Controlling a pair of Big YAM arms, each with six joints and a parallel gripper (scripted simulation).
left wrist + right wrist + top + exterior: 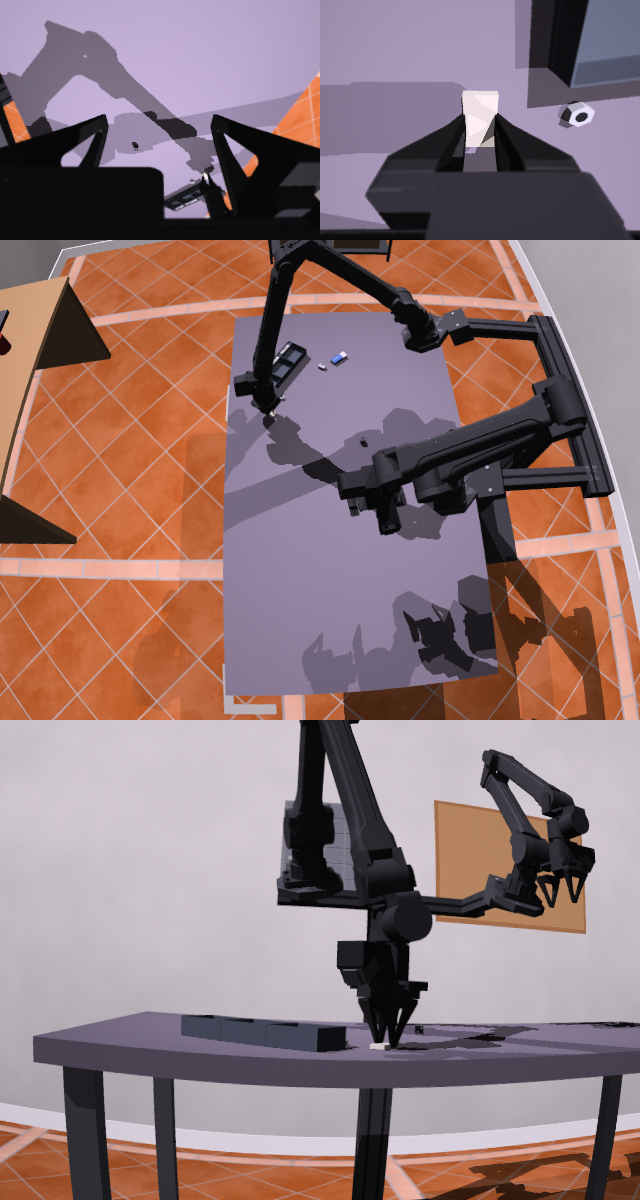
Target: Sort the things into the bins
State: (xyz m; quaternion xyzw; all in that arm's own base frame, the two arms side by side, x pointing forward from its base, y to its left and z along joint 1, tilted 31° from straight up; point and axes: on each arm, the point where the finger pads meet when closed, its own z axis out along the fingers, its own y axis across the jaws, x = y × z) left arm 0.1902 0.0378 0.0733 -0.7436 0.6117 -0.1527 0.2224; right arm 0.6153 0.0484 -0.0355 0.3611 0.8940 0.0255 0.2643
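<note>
Now: the bin row 3 cm behind my right hand, 19 cm to the right of it and 1 cm above it. Also, from my right hand: white card (1 cm below).
</note>
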